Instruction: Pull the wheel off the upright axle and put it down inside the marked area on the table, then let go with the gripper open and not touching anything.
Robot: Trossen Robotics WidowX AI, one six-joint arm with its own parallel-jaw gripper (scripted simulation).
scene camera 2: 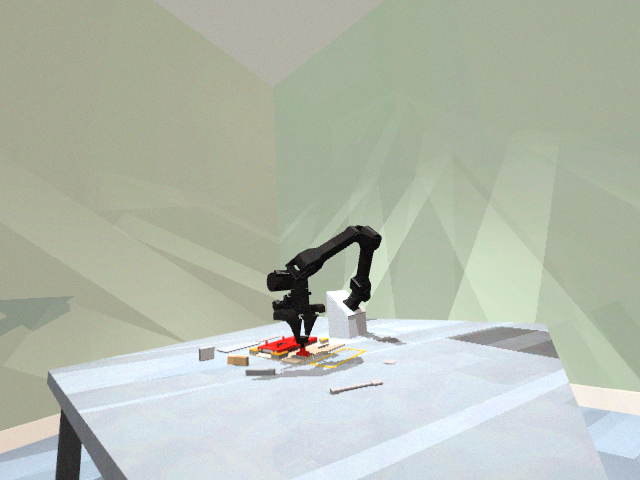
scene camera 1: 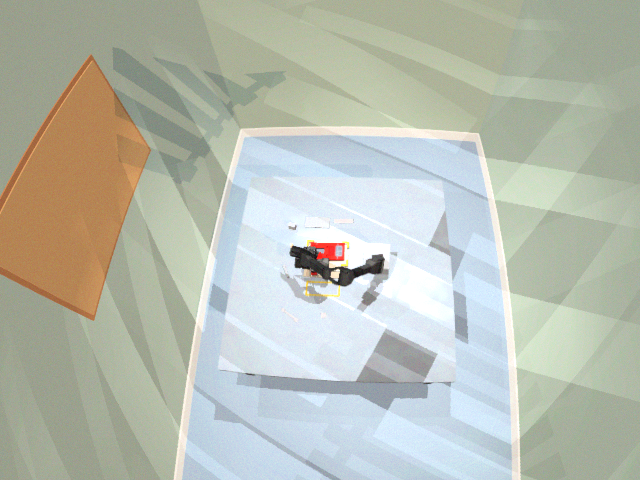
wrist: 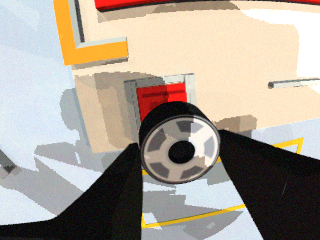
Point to a wheel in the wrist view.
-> At 166, 124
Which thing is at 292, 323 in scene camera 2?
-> The gripper.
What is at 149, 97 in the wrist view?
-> An axle.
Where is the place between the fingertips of the gripper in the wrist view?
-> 178, 144
